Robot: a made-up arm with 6 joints. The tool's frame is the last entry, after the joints. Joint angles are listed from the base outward. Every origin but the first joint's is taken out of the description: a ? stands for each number. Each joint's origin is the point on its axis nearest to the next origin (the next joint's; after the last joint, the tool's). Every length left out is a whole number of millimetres.
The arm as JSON. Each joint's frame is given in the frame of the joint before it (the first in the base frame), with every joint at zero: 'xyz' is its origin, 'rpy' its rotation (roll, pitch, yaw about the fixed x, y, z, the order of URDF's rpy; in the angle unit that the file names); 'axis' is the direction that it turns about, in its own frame. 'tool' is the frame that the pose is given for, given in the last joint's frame.
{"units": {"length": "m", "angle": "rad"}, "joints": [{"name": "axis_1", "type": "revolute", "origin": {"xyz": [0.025, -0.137, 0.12], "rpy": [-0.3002, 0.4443, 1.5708]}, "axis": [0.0, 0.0, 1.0]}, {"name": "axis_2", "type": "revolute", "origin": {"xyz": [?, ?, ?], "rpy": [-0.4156, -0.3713, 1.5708]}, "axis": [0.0, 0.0, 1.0]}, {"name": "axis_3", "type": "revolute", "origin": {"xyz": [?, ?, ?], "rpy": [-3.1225, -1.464, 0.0]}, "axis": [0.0, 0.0, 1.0]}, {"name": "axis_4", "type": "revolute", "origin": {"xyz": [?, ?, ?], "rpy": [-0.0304, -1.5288, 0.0]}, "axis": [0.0, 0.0, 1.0]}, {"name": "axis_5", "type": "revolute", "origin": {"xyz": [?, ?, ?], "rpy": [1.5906, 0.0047, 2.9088]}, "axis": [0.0, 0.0, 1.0]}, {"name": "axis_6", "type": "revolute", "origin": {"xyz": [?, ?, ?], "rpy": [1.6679, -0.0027, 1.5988]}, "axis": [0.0, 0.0, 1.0]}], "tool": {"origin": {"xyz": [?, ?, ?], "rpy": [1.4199, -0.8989, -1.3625]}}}
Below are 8 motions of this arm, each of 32 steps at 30 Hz.
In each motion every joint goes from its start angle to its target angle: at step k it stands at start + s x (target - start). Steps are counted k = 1, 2, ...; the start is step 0. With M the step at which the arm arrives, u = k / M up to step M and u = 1 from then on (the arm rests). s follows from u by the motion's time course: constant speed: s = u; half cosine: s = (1 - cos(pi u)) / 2; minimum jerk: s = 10 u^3 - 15 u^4 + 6 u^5.
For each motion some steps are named. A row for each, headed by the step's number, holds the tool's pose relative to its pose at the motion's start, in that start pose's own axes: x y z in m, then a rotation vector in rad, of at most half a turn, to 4 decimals.
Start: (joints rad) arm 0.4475 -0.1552 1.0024 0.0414 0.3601 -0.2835
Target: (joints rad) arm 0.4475 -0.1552 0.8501 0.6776 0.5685 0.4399
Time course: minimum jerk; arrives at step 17
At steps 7, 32:
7: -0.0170 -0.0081 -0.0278 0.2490 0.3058 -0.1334
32: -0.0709 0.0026 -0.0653 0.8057 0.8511 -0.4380

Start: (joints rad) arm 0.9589 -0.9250 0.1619 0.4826 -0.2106 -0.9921
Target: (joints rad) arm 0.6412 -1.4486 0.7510 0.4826 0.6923 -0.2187
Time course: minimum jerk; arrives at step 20
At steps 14, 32:
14: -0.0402 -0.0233 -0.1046 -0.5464 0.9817 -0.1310
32: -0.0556 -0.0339 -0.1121 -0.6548 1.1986 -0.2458

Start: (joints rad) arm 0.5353 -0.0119 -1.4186 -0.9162 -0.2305 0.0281
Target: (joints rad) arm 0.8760 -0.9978 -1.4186 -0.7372 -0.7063 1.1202
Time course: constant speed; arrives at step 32
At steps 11, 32:
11: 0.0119 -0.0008 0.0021 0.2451 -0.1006 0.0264
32: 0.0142 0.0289 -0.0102 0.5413 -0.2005 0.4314

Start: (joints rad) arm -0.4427 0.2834 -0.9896 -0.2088 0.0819 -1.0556
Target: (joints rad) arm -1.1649 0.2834 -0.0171 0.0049 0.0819 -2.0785
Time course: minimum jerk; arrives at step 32
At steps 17, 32:
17: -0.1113 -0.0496 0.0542 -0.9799 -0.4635 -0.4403
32: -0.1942 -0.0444 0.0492 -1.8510 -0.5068 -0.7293

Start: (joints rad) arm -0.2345 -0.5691 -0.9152 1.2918 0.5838 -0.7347
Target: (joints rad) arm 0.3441 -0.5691 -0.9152 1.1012 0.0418 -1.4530
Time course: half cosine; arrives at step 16
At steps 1, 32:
1: -0.0003 0.0008 0.0006 -0.0069 -0.0115 -0.0042
32: -0.0728 0.1155 0.0188 -0.6848 -1.1636 -0.4481

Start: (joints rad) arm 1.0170 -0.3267 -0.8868 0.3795 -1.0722 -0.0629
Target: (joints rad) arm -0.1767 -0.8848 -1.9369 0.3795 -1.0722 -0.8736
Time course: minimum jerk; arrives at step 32
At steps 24, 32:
24: -0.0655 -0.3406 0.1918 0.7941 -0.3818 -1.5118
32: -0.0916 -0.3683 0.1841 0.9350 -0.3459 -1.6340

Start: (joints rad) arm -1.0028 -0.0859 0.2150 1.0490 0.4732 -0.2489
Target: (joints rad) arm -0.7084 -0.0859 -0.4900 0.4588 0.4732 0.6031
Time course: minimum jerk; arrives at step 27
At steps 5, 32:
5: -0.0002 0.0038 0.0003 0.0128 0.0310 0.0507
32: -0.0538 0.0857 -0.0129 0.0757 0.9637 0.8813

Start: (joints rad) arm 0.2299 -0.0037 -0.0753 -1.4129 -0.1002 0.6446
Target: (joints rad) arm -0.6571 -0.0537 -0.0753 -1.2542 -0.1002 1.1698
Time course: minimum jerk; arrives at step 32
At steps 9, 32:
9: -0.0331 -0.0037 -0.0061 0.0821 -0.0856 -0.0596
32: -0.1977 0.0179 -0.1181 0.6113 -0.7068 -0.1941

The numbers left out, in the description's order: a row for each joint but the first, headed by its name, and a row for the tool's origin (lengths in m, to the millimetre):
axis_2: -0.188 -0.14 0.0
axis_3: -0.02 0.013 0.0
axis_4: 0.076 0.052 0.0
axis_5: 0.036 -0.052 0.0
axis_6: 0.083 0.052 0.0
tool: 0.004 -0.049 0.0

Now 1 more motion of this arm.
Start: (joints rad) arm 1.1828 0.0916 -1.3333 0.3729 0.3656 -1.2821
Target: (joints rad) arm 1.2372 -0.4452 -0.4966 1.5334 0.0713 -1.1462
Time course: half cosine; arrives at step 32
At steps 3, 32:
3: -0.0013 -0.0013 -0.0005 -0.0125 0.0193 -0.0310
32: -0.1026 0.0177 0.0136 -0.2828 0.8120 -1.7387

